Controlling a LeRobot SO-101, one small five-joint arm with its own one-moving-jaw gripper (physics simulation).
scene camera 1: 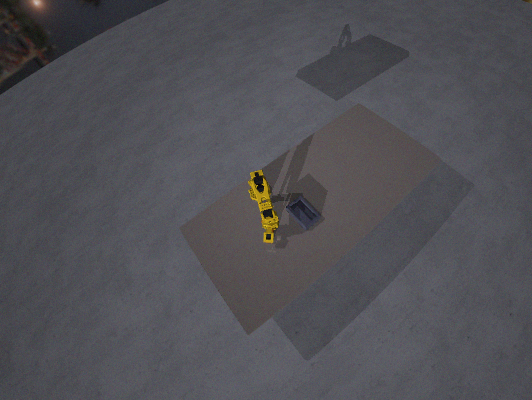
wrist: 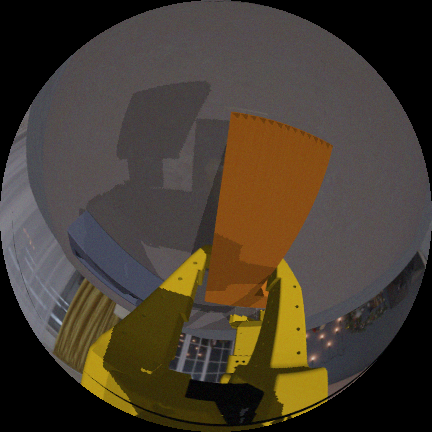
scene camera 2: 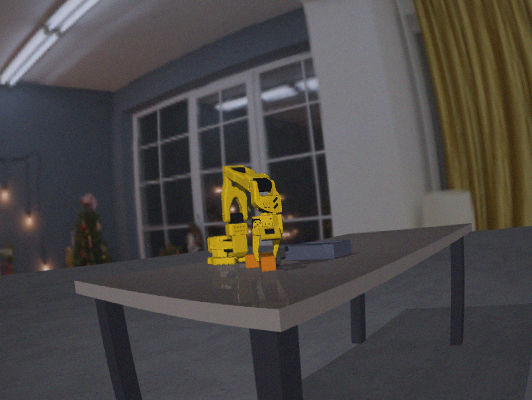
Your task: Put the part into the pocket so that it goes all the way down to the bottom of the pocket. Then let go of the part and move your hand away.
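Frame: origin at the arm's base, x ahead, y up, z right, level; metres.
Where they show: hand at its tool point: [scene camera 1: 273, 228] [wrist: 212, 254]; arm's base at its link origin: [wrist: 253, 315] [scene camera 2: 235, 262].
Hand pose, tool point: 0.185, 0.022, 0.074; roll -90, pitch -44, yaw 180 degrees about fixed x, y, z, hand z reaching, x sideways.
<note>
Each offset is from my tool point to the top centre of the thing, as dx, dy, dz. Level surfaces: height alone.
The orange L-shaped part @[-0.018, +0.008, +0.025] [scene camera 2: 268, 263] [wrist: 272, 185] lies on the table, its long arm pointing away from the gripper in the wrist view. My gripper [scene camera 2: 267, 254] [wrist: 244, 257] is shut on the part near its short-legged end, with one jaw at each side. In scene camera 1 the arm hides the part and the jaw tips. The blue-grey block with the pocket @[+0.025, +0.014, -0.154] [scene camera 1: 297, 219] [scene camera 2: 312, 251] [wrist: 112, 252] stands on the table, apart from the part. Its open pocket shows from above in scene camera 1; in the wrist view the block is at the left.
The brown table top @[dy -0.022] [scene camera 1: 350, 150] [scene camera 2: 190, 298] carries the yellow arm's base [scene camera 1: 257, 180] [scene camera 2: 223, 250] behind the gripper. The block stands to the right of the arm in both scene views. Shadows of the arm and block fall across the table.
</note>
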